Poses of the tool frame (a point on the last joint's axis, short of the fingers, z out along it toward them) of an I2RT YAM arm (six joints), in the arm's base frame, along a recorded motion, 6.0 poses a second.
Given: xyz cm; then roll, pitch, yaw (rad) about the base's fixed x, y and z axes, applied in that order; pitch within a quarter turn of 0, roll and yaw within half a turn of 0.
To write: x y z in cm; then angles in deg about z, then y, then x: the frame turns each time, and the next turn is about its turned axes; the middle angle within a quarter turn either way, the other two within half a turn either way. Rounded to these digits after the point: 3 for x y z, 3 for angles.
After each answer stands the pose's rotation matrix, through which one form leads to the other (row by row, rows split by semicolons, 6 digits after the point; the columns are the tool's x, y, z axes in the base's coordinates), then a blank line. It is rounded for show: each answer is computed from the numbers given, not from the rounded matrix.
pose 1, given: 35.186 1.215 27.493 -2.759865 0.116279 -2.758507
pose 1, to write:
35.186 1.215 27.493 -158.051 6.662 -158.129
-0.921252 -0.306794 0.239106; -0.371260 0.876910 -0.305278; -0.116017 -0.370009 -0.921756

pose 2, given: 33.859 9.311 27.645 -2.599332 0.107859 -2.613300
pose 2, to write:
33.859 9.311 27.645 -149.731 6.180 -148.931
-0.858650 -0.383768 0.339768; -0.501130 0.767774 -0.399239; -0.107650 -0.513075 -0.851567

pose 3, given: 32.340 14.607 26.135 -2.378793 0.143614 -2.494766
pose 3, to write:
32.340 14.607 26.135 -142.940 8.228 -136.295
-0.789785 -0.356750 0.498968; -0.596453 0.636474 -0.489024; -0.143121 -0.683835 -0.715462

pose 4, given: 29.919 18.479 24.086 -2.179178 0.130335 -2.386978
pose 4, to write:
29.919 18.479 24.086 -136.764 7.468 -124.858
-0.722356 -0.313814 0.616216; -0.679198 0.489441 -0.546934; -0.129966 -0.813614 -0.566693

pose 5, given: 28.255 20.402 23.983 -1.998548 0.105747 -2.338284
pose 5, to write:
28.255 20.402 23.983 -133.974 6.059 -114.508
-0.690451 -0.231849 0.685218; -0.715637 0.357142 -0.600261; -0.105550 -0.904818 -0.412509

